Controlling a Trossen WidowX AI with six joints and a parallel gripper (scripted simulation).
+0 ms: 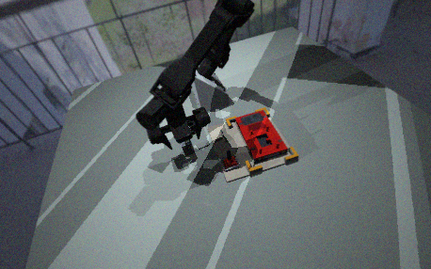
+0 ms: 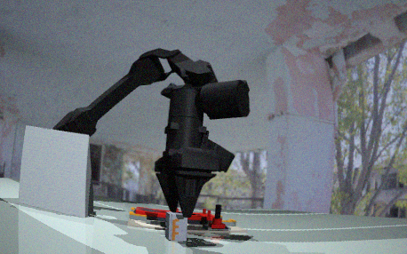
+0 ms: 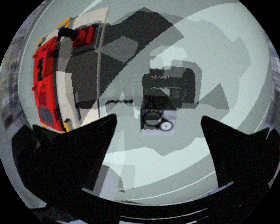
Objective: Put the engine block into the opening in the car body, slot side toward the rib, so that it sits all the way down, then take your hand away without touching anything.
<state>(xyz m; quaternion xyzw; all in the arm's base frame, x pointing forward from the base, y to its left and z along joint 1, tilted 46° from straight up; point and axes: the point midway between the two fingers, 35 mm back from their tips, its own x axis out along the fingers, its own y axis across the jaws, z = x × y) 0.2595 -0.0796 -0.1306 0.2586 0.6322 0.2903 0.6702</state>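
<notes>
My gripper tip is now 2 cm above the engine block, 1 cm to the right of it and 1 cm past it. Round my gripper tip: black post 11 cm to the left, 11 cm ahead, 1 cm below; light baseplate 21 cm to the left, 5 cm ahead, 4 cm below.
</notes>
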